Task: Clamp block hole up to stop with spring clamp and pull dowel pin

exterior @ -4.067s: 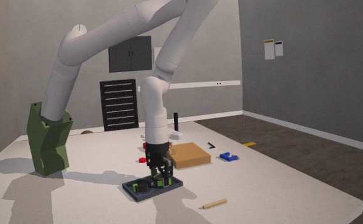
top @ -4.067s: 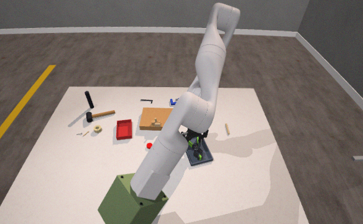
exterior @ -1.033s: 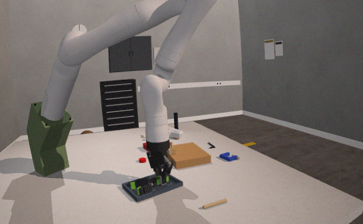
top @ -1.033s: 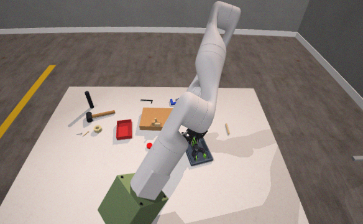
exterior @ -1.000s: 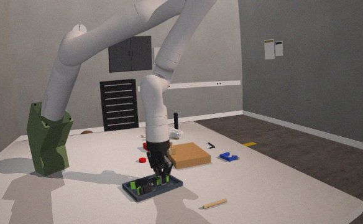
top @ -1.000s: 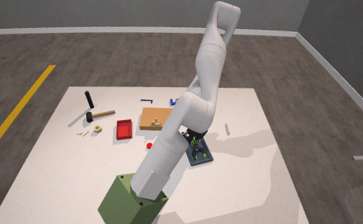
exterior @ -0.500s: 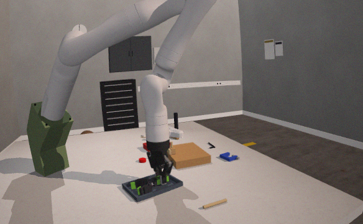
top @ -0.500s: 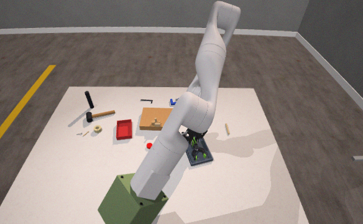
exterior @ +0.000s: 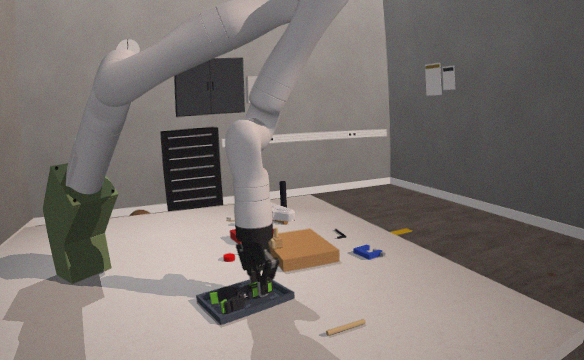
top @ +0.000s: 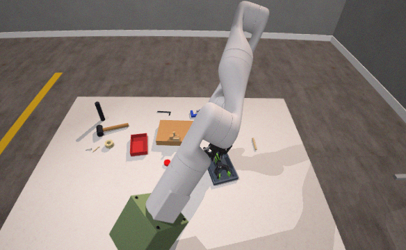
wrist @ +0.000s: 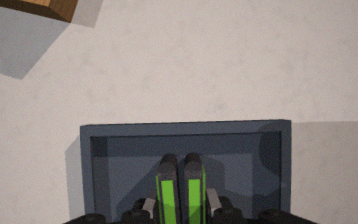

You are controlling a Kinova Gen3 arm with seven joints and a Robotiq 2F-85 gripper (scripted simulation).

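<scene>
The grey tray lies 40 mm behind my hand and 20 mm below it. Also, from my hand: dowel pin 170 mm ahead, 160 mm to the left, 30 mm above; dowel 220 mm to the right, 40 mm ahead, 20 mm below; red disc 220 mm to the left, 50 mm ahead, 20 mm below.
</scene>
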